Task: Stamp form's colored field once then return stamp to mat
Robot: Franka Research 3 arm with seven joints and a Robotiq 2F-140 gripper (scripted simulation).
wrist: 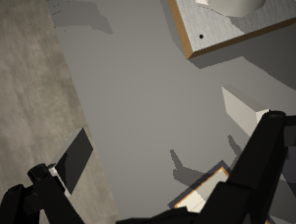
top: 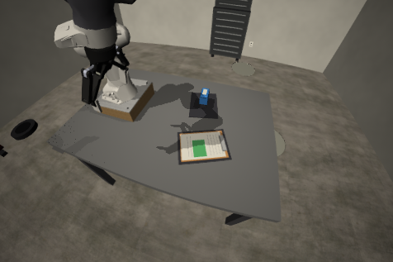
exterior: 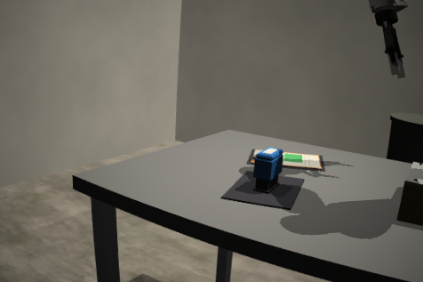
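Now: the blue stamp 36 cm to the left of my hand, 30 cm ahead of it and 27 cm below it. The rest, counted from my hand: form: 35 cm ahead, 32 cm below, 6 cm to the left; dark mat: 36 cm to the left, 32 cm below, 30 cm ahead.
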